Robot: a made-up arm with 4 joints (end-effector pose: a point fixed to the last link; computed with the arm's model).
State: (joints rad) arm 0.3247 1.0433 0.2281 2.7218
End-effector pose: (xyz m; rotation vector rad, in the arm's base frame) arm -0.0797 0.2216 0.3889 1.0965 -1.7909 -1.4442
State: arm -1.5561 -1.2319 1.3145 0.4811
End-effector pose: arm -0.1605 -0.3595 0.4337 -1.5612 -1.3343 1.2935
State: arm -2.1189 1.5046 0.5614 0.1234
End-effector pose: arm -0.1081 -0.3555 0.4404 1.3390 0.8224 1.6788
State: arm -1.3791 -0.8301 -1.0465 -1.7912
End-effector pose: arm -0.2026 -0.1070 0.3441 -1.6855 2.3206 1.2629
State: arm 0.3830 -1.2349 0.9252 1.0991
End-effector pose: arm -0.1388 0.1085 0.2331 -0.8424 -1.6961 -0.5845
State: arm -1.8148 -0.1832 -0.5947 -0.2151
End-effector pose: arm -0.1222 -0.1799 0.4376 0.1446 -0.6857 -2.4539
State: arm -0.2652 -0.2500 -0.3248 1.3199
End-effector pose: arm -0.0974 0.0387 0.3259 0.2916 2.7016 -0.7964
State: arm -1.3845 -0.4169 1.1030 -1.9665
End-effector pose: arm -0.0823 -0.3171 0.4096 0.8312 1.3898 1.5586
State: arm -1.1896 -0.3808 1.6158 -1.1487
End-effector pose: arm -0.1362 -0.3362 0.3136 0.7678 0.2086 1.5615
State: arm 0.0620 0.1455 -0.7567 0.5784
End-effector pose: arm -0.1357 0.0985 0.3720 0.2379 2.1321 -1.0474
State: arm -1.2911 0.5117 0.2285 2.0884
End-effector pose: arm -0.0557 -0.1603 0.2874 0.1707 -2.3806 1.0375
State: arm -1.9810 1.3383 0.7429 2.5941
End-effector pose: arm -0.0957 -0.3466 0.3807 -0.6053 -1.3282 1.2380
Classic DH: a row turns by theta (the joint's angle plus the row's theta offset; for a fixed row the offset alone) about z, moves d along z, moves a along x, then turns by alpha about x. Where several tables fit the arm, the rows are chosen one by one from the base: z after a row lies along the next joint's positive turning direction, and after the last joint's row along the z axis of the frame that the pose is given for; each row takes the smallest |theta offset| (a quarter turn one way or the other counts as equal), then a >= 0, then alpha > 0; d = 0 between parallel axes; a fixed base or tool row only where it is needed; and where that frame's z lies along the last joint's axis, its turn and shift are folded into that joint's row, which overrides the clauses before.
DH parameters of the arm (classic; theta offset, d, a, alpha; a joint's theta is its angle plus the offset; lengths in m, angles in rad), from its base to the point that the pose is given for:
base (fixed): -1.5708 0.4937 0.0251 -1.5708
joint 1: 0 -0.1487 -0.1231 1.5708
joint 2: 1.5216 -0.249 -0.0239 -1.6703
joint 3: 1.5639 -0.0374 -0.0772 1.5114
joint 4: 0.0997 0.1088 0.0196 1.5814
tool (fixed): -1.5718 0.0022 0 0

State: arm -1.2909 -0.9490 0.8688 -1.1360
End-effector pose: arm -0.1386 -0.2934 0.4055 -0.2575 0.3268 1.8953
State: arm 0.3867 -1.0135 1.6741 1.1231
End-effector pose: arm -0.1536 0.1865 0.1904 -0.2155 -1.2324 -0.8298
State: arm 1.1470 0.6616 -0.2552 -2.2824
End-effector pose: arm -0.0813 0.1459 0.5579 1.0311 0.6961 -2.6581
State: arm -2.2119 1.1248 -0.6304 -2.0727
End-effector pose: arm -0.1125 -0.1835 0.4650 -0.5330 -1.7262 -0.7424
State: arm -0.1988 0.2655 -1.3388 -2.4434
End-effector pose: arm -0.2297 0.0241 0.3633 -1.9607 1.0717 2.0852
